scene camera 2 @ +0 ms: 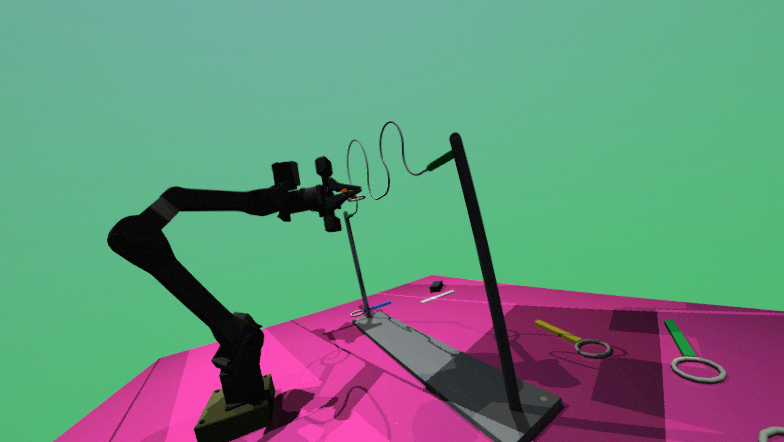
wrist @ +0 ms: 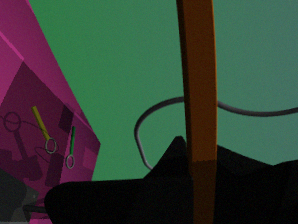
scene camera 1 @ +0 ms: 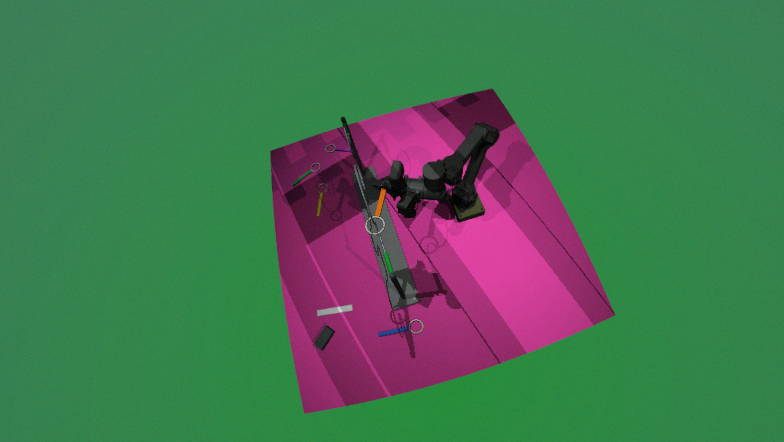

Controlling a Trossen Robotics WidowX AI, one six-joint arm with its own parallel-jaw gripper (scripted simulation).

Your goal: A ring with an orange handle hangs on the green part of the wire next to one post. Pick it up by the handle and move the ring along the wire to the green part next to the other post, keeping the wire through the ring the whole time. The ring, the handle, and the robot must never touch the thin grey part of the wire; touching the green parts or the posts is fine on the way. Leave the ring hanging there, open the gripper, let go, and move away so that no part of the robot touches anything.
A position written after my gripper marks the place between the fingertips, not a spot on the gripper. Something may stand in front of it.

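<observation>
My gripper (scene camera 2: 361, 188) is here in the scene, and I find the gripper (wrist: 184, 142) from the wrist as well. Scene camera 1 shows my gripper (scene camera 1: 372, 184) too. There is also a green-handled ring (scene camera 2: 688, 354).
</observation>
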